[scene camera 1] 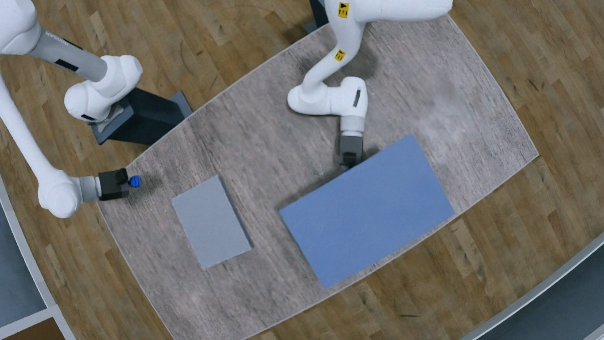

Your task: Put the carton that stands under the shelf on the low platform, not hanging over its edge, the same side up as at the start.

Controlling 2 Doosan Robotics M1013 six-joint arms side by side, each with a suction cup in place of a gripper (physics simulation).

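Frame: origin at the left arm's base, x ahead, y left, z up, level; millimetres.
Seen in the pictures: right hand at its tool point: [138,181]; right arm's base at its link origin: [106,108].
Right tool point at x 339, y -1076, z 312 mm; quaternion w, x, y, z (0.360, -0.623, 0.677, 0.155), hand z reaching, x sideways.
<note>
Pixels of each thing's middle, then the offset from my right tool point to it. Level surfaces: height alone.
- blue shelf board at the middle of its body: [369,213] dz +15, dx +528, dy +589 mm
- low platform at the middle of its body: [211,223] dz -288, dx +240, dy +39 mm
- wood-grained table at its surface level: dz -312 mm
The blue shelf board [370,212] covers the right middle of the table. The carton does not show; the board hides what stands under it. The low platform [212,222] is a flat grey rectangle to the left of the shelf, with nothing on it. My left gripper [349,167] is at the shelf's upper long edge, pointing in under the board; its suction cup is almost wholly hidden, so I cannot tell whether it holds anything. My right gripper [134,181] is open, with its blue cup bare, at the table's left end, left of the platform.
The wood-grained table [270,120] runs slantwise across the view. A dark pedestal [150,117] stands at its upper left edge, under the right arm's base. The left arm reaches over the table from the top. A pale-framed barrier [35,272] runs along the lower left.
</note>
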